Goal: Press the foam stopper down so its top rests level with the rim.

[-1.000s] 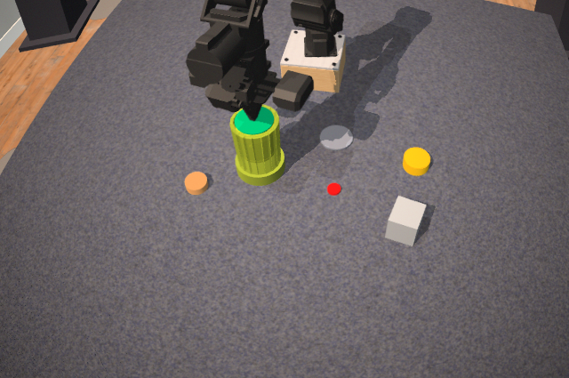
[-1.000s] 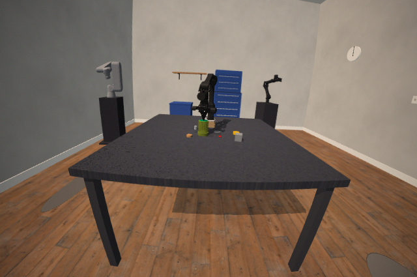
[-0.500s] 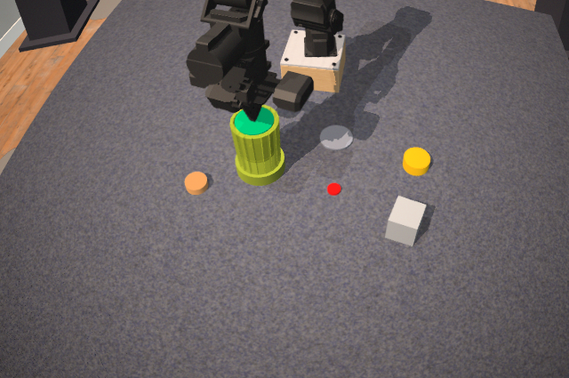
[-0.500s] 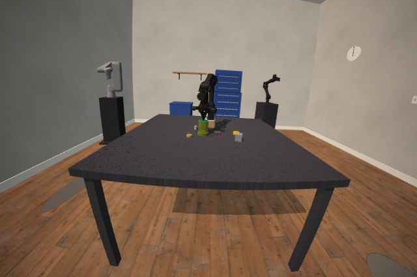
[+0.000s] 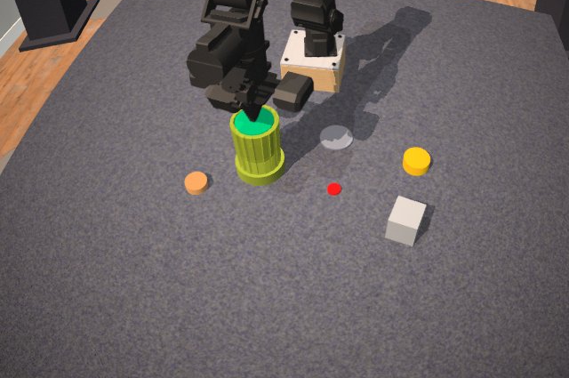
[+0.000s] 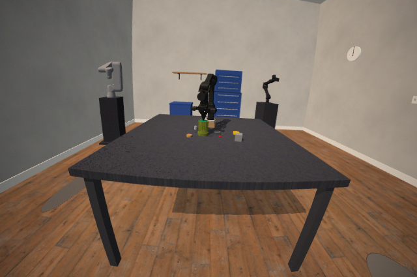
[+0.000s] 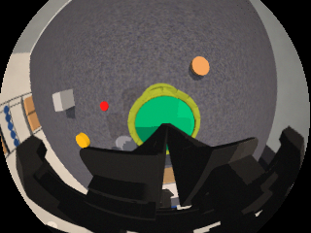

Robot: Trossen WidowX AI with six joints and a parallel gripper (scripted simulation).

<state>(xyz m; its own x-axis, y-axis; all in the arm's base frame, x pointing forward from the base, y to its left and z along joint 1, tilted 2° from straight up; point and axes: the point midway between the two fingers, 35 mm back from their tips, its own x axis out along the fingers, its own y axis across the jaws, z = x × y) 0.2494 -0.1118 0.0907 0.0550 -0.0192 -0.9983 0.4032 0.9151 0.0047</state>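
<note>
Right now my hand is 5 cm above the green foam stopper. From my hand the other things lie so: red dot (14 cm below, 12 cm to the left, 6 cm ahead); grey disc (15 cm below, 13 cm to the left, 6 cm behind); orange disc (14 cm below, 11 cm to the right, 4 cm ahead).
</note>
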